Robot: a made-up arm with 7 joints.
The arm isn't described. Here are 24 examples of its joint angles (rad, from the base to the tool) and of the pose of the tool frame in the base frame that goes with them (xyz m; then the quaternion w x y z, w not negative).
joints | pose
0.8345 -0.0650 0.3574 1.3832 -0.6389 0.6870 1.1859 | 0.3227 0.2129 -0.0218 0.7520 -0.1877 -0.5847 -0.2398
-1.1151 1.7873 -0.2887 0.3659 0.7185 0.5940 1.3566 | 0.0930 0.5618 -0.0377 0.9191 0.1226 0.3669 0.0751
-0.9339 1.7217 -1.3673 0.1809 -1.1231 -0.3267 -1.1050 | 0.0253 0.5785 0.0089 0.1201 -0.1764 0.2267 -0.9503
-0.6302 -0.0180 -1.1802 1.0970 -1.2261 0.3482 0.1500 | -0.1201 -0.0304 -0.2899 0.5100 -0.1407 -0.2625 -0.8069
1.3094 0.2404 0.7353 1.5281 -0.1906 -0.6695 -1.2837 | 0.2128 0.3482 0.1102 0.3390 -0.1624 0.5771 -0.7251
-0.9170 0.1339 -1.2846 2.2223 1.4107 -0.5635 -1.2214 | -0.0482 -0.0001 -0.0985 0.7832 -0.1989 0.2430 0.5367
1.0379 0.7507 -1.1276 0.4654 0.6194 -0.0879 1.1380 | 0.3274 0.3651 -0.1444 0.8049 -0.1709 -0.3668 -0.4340
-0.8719 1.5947 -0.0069 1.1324 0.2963 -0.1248 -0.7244 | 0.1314 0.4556 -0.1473 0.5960 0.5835 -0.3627 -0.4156
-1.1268 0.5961 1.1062 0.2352 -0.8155 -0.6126 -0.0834 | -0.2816 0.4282 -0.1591 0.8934 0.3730 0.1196 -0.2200
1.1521 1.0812 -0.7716 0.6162 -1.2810 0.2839 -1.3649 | 0.2736 0.4543 -0.0230 0.1794 -0.8849 0.2782 0.3278
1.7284 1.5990 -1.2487 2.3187 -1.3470 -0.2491 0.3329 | 0.1400 0.2193 0.0734 0.1584 -0.7401 0.1305 0.6404
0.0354 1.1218 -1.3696 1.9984 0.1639 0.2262 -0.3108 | 0.0476 0.1768 -0.2249 0.7370 -0.0657 -0.3737 -0.5594
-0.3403 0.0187 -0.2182 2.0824 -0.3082 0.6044 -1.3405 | 0.1405 0.1152 -0.1589 0.6090 0.5610 -0.5093 0.2346
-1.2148 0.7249 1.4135 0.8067 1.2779 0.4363 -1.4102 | -0.1471 0.5091 -0.0810 0.2465 0.6770 0.1443 0.6783
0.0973 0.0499 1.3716 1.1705 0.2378 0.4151 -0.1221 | 0.0671 0.3655 -0.2783 0.6288 0.1903 -0.3442 0.6707
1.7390 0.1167 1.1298 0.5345 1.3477 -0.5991 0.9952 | 0.3686 0.3002 0.1106 0.3812 0.3524 0.7205 -0.4598
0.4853 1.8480 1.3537 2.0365 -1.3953 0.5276 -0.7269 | -0.0624 0.2091 0.2082 0.6358 -0.6928 -0.0235 -0.3394
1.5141 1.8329 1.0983 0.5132 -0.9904 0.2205 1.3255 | -0.1922 0.5147 0.0597 0.5945 0.3416 -0.6660 0.2937
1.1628 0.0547 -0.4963 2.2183 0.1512 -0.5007 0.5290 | 0.1357 0.0760 0.1078 0.3725 0.1327 0.8210 0.4118
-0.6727 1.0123 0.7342 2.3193 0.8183 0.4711 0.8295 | 0.1292 0.2624 -0.0280 0.7042 -0.2183 -0.5041 -0.4499
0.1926 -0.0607 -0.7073 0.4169 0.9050 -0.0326 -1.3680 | 0.1431 0.0724 -0.3835 0.8515 0.4538 -0.1379 0.2237
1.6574 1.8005 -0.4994 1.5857 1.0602 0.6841 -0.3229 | 0.0380 0.3783 0.1953 0.4380 0.4147 -0.7671 0.2186
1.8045 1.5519 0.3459 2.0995 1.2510 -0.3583 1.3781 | -0.1012 0.2545 0.1579 0.2533 -0.4323 0.4918 0.7121
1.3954 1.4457 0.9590 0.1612 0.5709 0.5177 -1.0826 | 0.0276 0.5785 0.0155 0.2738 0.0486 -0.2495 0.9276
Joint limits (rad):
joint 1: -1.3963..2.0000
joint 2: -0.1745..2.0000
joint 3: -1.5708..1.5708
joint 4: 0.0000..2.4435
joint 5: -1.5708..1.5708
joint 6: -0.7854..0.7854
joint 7: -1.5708..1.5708
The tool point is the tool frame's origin. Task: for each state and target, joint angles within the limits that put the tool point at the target. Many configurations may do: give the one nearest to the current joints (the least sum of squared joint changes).
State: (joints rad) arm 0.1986 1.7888 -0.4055 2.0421 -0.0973 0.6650 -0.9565
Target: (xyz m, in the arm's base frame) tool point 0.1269 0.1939 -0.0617
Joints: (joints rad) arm 0.0869 1.5343 -0.5304 2.4418 -0.0973 0.6650 -0.9565
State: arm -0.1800 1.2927 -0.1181 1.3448 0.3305 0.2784 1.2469
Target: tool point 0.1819 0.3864 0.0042
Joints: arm -0.1238 1.1333 0.5973 1.6164 0.3305 0.2784 1.2469
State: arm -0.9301 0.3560 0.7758 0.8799 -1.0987 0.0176 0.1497
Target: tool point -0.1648 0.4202 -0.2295
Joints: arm -1.0168 0.4541 0.8538 0.8595 -1.0987 0.0176 0.1497
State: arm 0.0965 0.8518 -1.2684 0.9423 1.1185 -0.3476 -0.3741
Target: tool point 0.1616 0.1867 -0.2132
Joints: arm 0.2789 0.9863 -1.1006 1.7751 1.1185 -0.3476 -0.3741
